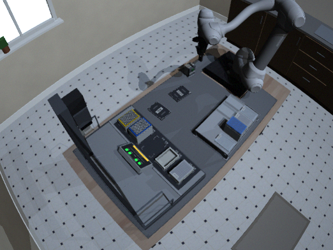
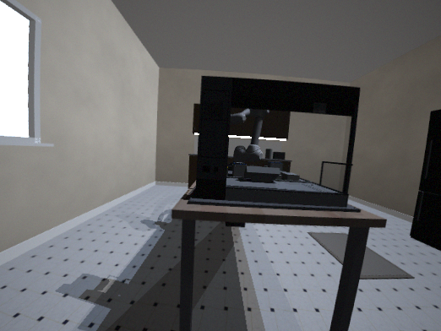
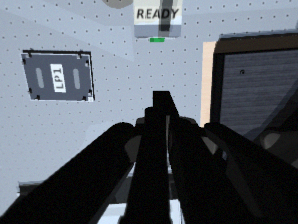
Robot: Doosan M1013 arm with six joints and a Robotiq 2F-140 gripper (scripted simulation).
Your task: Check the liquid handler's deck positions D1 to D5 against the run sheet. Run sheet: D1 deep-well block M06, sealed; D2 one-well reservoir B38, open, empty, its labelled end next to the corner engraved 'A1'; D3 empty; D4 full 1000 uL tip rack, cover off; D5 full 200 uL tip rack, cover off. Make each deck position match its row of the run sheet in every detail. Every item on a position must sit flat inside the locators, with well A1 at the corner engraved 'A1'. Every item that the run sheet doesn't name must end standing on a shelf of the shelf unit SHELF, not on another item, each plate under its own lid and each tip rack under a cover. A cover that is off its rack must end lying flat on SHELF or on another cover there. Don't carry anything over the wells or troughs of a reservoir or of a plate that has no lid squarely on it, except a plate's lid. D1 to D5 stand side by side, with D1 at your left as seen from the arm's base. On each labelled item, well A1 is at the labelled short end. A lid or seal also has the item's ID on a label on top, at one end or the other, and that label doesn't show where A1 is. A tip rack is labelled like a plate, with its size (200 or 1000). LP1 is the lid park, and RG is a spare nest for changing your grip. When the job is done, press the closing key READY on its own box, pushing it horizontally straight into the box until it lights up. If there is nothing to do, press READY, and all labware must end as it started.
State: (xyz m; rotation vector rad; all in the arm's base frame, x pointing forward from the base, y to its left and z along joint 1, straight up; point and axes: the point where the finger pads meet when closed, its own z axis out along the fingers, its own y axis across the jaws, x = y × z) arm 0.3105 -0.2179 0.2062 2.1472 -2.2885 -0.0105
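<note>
Right now my hand is 1 cm past the READY box, 8 cm to the left of it and 19 cm above it. The rest, counted from my hand: shelf (18 cm ahead, 45 cm to the left, 20 cm below); flat piece (33 cm ahead, 53 cm to the left, 19 cm below); clear tip rack cover (2 cm ahead, 38 cm to the left, 18 cm below).
</note>
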